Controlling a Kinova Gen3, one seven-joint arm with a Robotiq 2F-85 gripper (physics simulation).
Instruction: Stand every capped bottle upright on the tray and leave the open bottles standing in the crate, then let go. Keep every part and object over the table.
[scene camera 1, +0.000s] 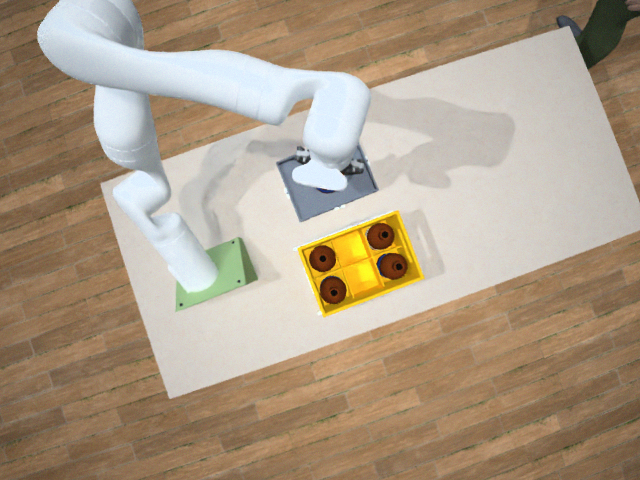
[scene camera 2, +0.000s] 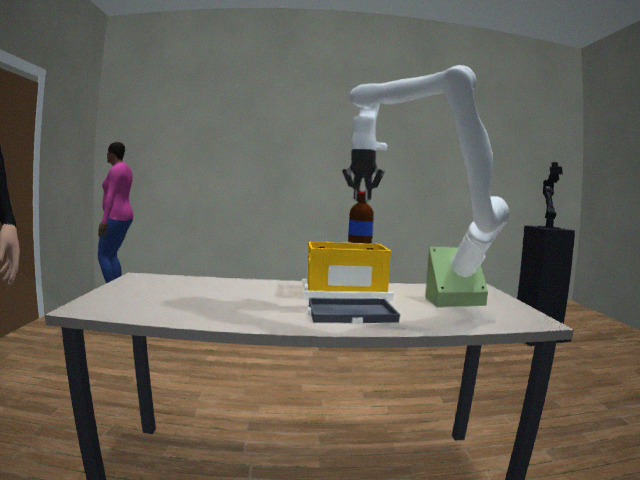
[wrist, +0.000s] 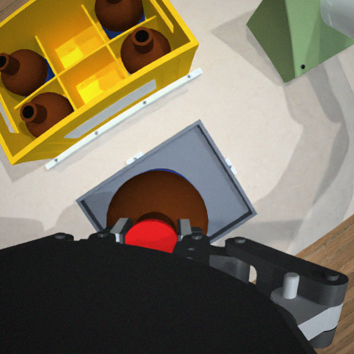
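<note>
My gripper is shut on the neck of a brown bottle with a red cap and a blue label. The bottle hangs upright, high above the grey tray; in scene camera 1 the arm hides most of it. The yellow crate stands beside the tray. Several open brown bottles stand in its end compartments, among them one bottle and another bottle. The two middle compartments are empty.
A white rail runs along the crate's tray side. The green arm mount stands on the table. A person stands beyond the table.
</note>
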